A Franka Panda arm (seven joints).
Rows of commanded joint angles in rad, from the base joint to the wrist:
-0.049 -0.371 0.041 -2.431 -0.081 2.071 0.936
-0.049 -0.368 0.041 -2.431 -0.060 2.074 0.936
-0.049 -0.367 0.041 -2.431 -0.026 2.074 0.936
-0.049 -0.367 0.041 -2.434 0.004 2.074 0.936
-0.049 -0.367 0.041 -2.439 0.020 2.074 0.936
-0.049 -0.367 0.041 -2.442 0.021 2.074 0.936
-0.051 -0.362 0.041 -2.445 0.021 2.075 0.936
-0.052 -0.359 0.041 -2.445 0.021 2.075 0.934
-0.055 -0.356 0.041 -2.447 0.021 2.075 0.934
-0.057 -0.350 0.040 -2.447 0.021 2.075 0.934
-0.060 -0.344 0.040 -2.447 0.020 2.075 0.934
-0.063 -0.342 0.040 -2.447 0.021 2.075 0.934
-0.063 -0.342 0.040 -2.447 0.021 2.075 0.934
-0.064 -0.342 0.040 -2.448 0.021 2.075 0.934
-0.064 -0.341 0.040 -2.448 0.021 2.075 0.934
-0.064 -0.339 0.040 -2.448 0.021 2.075 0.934
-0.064 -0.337 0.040 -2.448 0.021 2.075 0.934
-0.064 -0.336 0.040 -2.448 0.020 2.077 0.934
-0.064 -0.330 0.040 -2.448 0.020 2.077 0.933
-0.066 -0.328 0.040 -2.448 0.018 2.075 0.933
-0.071 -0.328 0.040 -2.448 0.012 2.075 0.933
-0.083 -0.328 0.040 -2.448 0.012 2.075 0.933
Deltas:
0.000 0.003 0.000 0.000 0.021 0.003 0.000
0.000 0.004 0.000 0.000 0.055 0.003 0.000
0.000 0.004 0.000 -0.003 0.085 0.003 0.000
0.000 0.004 0.000 -0.008 0.101 0.003 0.000
0.000 0.004 0.000 -0.011 0.102 0.003 0.000
-0.002 0.009 0.000 -0.014 0.102 0.004 0.000
-0.003 0.012 0.000 -0.014 0.102 0.004 -0.002
-0.006 0.015 0.000 -0.016 0.102 0.004 -0.002
-0.008 0.021 -0.001 -0.016 0.102 0.004 -0.002
-0.011 0.027 -0.001 -0.016 0.101 0.004 -0.002
-0.014 0.029 -0.001 -0.016 0.102 0.004 -0.002
-0.014 0.029 -0.001 -0.016 0.102 0.004 -0.002
-0.015 0.029 -0.001 -0.017 0.102 0.004 -0.002
-0.015 0.030 -0.001 -0.017 0.102 0.004 -0.002
-0.015 0.032 -0.001 -0.017 0.102 0.004 -0.002
-0.015 0.034 -0.001 -0.017 0.102 0.004 -0.002
-0.015 0.035 -0.001 -0.017 0.101 0.006 -0.002
-0.015 0.041 -0.001 -0.017 0.101 0.006 -0.003
-0.017 0.043 -0.001 -0.017 0.099 0.004 -0.003
-0.022 0.043 -0.001 -0.017 0.093 0.004 -0.003
-0.034 0.043 -0.001 -0.017 0.093 0.004 -0.003

